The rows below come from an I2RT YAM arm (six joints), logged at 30 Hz.
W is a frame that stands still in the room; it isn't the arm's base.
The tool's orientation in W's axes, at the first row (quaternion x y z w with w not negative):
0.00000 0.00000 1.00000 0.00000
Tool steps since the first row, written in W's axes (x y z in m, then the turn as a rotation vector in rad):
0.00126 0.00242 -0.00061 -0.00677 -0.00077 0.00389
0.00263 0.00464 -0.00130 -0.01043 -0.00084 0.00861
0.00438 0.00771 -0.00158 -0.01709 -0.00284 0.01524
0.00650 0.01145 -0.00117 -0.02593 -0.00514 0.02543
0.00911 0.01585 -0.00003 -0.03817 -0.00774 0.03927
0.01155 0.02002 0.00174 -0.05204 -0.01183 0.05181
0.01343 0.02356 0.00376 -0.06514 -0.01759 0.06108
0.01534 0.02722 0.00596 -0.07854 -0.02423 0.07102
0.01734 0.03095 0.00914 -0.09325 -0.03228 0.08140
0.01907 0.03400 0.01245 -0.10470 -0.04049 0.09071
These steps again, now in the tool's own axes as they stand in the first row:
-0.00126 -0.00242 -0.00061 0.00677 0.00077 0.00389
-0.00263 -0.00464 -0.00130 0.01043 0.00084 0.00861
-0.00438 -0.00771 -0.00158 0.01709 0.00284 0.01524
-0.00650 -0.01145 -0.00117 0.02593 0.00514 0.02543
-0.00911 -0.01585 -0.00003 0.03817 0.00774 0.03927
-0.01155 -0.02002 0.00174 0.05204 0.01183 0.05181
-0.01343 -0.02356 0.00376 0.06514 0.01759 0.06108
-0.01534 -0.02722 0.00596 0.07854 0.02423 0.07102
-0.01734 -0.03095 0.00914 0.09325 0.03228 0.08140
-0.01907 -0.03400 0.01245 0.10470 0.04049 0.09071

